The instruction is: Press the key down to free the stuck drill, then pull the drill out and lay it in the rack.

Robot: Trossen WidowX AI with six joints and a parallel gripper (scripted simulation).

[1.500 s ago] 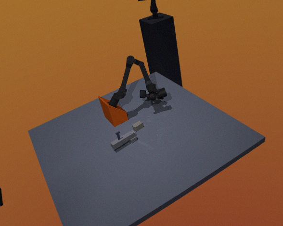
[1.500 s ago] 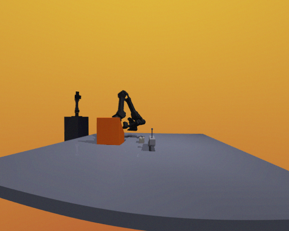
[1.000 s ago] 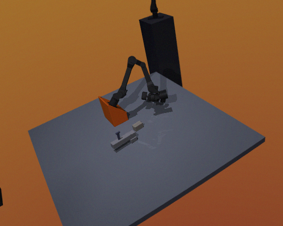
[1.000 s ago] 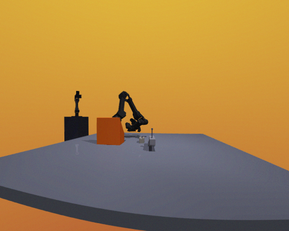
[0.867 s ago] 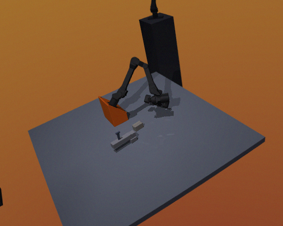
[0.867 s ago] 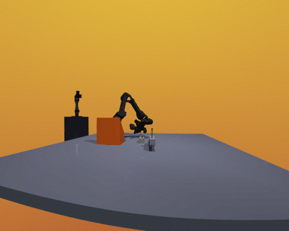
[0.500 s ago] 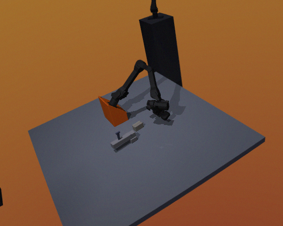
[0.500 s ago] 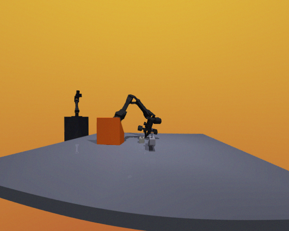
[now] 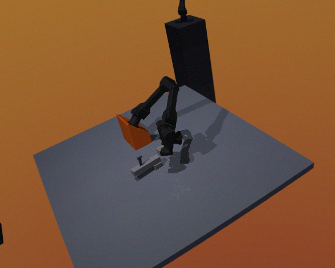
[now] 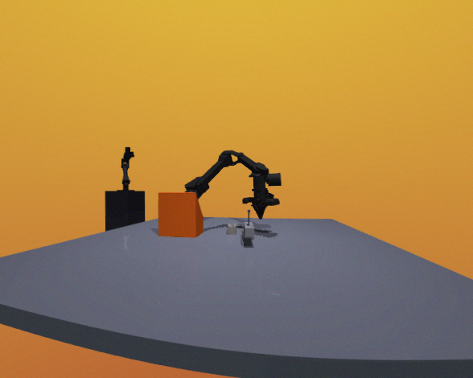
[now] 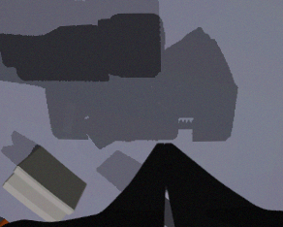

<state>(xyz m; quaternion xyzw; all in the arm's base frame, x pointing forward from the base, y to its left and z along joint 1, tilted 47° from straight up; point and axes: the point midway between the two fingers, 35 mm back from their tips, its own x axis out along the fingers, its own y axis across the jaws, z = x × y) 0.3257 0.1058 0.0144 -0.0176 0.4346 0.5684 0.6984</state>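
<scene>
The blue key lies 180 mm to the right of my gripper tip, 40 mm behind it and 30 mm above it. The rest, counted from my gripper tip: drill 130 mm to the right, 40 mm behind, 20 mm below; rack 140 mm behind, 50 mm below, 10 mm to the left.
</scene>
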